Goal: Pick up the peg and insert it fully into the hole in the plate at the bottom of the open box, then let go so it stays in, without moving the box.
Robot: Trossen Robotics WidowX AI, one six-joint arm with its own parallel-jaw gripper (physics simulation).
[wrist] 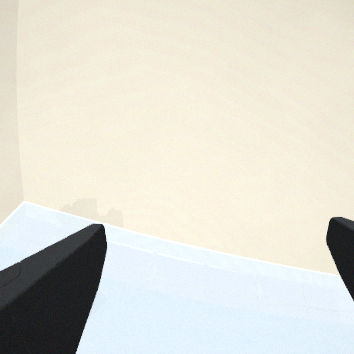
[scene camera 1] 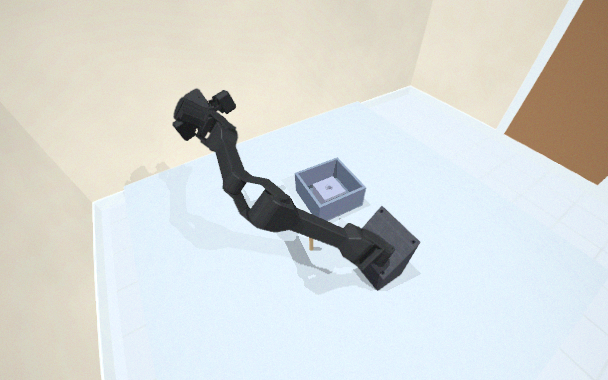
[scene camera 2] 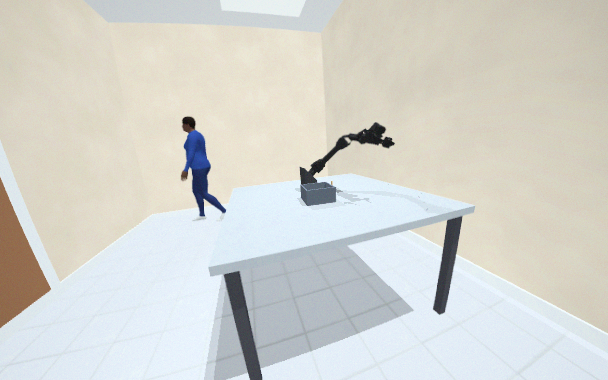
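Seen in the pictures: gripper, between the fingertips: [wrist: 219,233] [scene camera 2: 389,142]; arm's base, origin of its link: [scene camera 1: 379,250] [scene camera 2: 309,174].
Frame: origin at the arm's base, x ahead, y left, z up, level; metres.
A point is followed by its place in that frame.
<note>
The orange-tan peg [scene camera 1: 311,244] {x 0.171, y 0.107, z -0.080 m} [scene camera 2: 331,183] {x 0.180, y 0.099, z -0.056 m} stands upright on the table beside the box. In scene camera 1 the arm covers its upper part. The open grey-blue box [scene camera 1: 345,202] {x 0.217, y -0.082, z -0.055 m} [scene camera 2: 318,195] {x 0.403, y -0.124, z -0.061 m} rests on the table. In scene camera 1 a pale plate [scene camera 1: 321,189] {x 0.322, y -0.060, z -0.062 m} with a small dark hole [scene camera 1: 328,187] {x 0.321, y -0.094, z -0.072 m} shows at its bottom. My gripper [scene camera 1: 204,116] {x 0.633, y 0.202, z 0.232 m} [scene camera 2: 384,135] {x 0.633, y 0.202, z 0.232 m} [wrist: 219,233] {x 0.633, y 0.202, z 0.232 m} is open and empty, raised high above the table and far from both peg and box. The peg and box do not show in the wrist view.
The arm's dark base [scene camera 1: 397,240] {x -0.020, y -0.037, z 0.041 m} [scene camera 2: 305,175] {x 0.075, y -0.069, z 0.014 m} stands on the white table [scene camera 1: 250,325] {x 0.091, y 0.384, z -0.120 m} [scene camera 2: 280,220] {x 0.521, y -0.405, z -0.120 m}, close to the peg and box. The arm stretches above the peg in scene camera 1. A person in blue [scene camera 2: 198,150] is on the floor beyond the table.
</note>
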